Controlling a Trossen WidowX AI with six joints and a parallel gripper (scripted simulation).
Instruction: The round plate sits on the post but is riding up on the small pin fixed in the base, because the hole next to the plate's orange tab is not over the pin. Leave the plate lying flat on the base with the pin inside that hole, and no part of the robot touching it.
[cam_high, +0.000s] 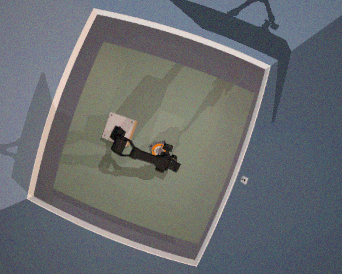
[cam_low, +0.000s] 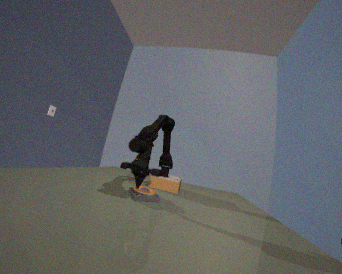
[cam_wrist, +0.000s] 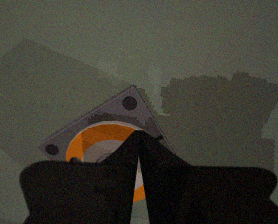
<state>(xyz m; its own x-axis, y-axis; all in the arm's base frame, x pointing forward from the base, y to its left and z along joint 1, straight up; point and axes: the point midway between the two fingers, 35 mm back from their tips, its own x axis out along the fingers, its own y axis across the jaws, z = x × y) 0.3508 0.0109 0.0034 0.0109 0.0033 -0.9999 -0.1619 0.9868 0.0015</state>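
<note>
My gripper tip is 3 cm past the round plate and 1 cm above it. The rest, counted from my gripper tip: square base 5 cm behind, 1 cm to the left, 2 cm below.
</note>
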